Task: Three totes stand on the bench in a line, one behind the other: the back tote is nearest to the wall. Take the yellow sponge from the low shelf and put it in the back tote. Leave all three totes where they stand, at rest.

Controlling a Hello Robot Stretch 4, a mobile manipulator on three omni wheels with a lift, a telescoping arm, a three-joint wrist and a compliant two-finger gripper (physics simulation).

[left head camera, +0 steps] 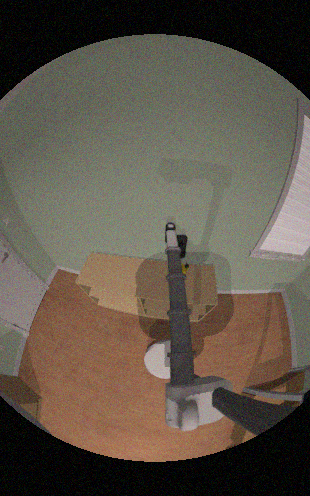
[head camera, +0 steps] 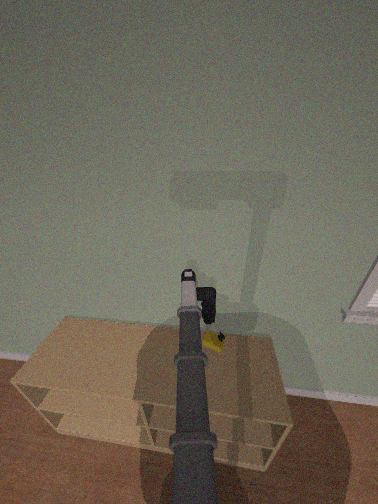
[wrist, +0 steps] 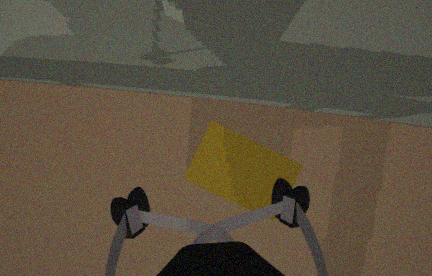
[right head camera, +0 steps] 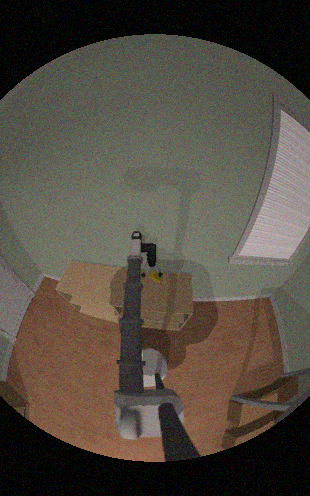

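Seen in the pictures: gripper, fingertip midpoint: (head camera: 207,340) (wrist: 210,199) (right head camera: 151,276); robot's base, origin of the base link: (left head camera: 165,357) (right head camera: 145,366).
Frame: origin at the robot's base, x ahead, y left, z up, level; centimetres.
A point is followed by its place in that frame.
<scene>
The yellow sponge (head camera: 212,341) @[x 71.7, y -11.3, z 62.7 cm] (left head camera: 184,269) @[x 70.2, y -14.4, z 62.7 cm] (right head camera: 156,277) @[x 70.7, y -12.8, z 62.8 cm] (wrist: 240,167) @[x 74.0, y -11.8, z 62.7 cm] lies flat and turned at an angle on the top board of the low wooden shelf (head camera: 100,350) @[x 71.8, y 46.2, z 58.2 cm] (left head camera: 112,275) @[x 67.2, y 45.8, z 58.2 cm] (right head camera: 85,280) @[x 70.0, y 50.3, z 58.2 cm] (wrist: 75,150) @[x 76.2, y 6.4, z 58.2 cm], near its wall-side edge. My gripper (right head camera: 151,274) @[x 71.3, y -8.8, z 63.9 cm] (wrist: 210,199) @[x 71.3, y -8.8, z 63.9 cm] is open and empty, with its fingers pointing down over the board. In the wrist view the right fingertip overlaps the sponge's near right corner, and the left fingertip is to the left of the sponge. The height between fingertips and sponge is hard to tell. The three totes and the bench do not show.
The green wall (head camera: 100,200) @[x 91.3, y 35.3, z 130.0 cm] (left head camera: 100,175) @[x 92.4, y 42.9, z 132.6 cm] stands directly behind the shelf. My arm (head camera: 192,390) @[x 30.9, y -0.2, z 105.7 cm] (right head camera: 131,335) @[x 17.6, y -0.6, z 106.0 cm] reaches over the shelf and hides part of it. A window (left head camera: 285,210) @[x 72.4, y -87.5, z 124.1 cm] (right head camera: 280,200) @[x 70.9, y -97.7, z 137.1 cm] is at the right. Wooden furniture (right head camera: 255,405) stands at the lower right.
</scene>
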